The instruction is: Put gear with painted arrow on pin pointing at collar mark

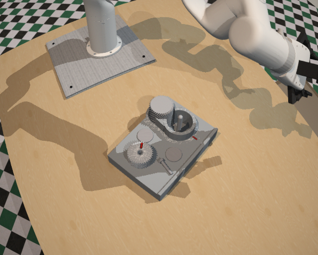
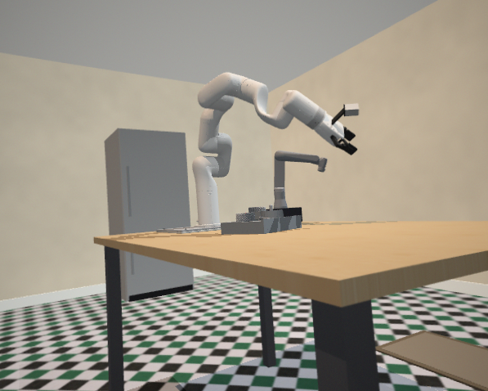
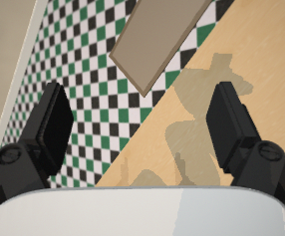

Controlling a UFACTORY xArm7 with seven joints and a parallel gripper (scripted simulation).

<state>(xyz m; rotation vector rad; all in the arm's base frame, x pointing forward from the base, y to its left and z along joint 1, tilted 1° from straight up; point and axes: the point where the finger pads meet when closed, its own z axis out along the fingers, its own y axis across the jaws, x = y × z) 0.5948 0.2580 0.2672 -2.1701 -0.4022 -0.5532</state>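
My gripper is now 38 cm to the left of the gear, 23 cm above it and 15 cm past it. The rest, counted from my hand: bolt (34 cm to the right, 24 cm below, 10 cm behind).
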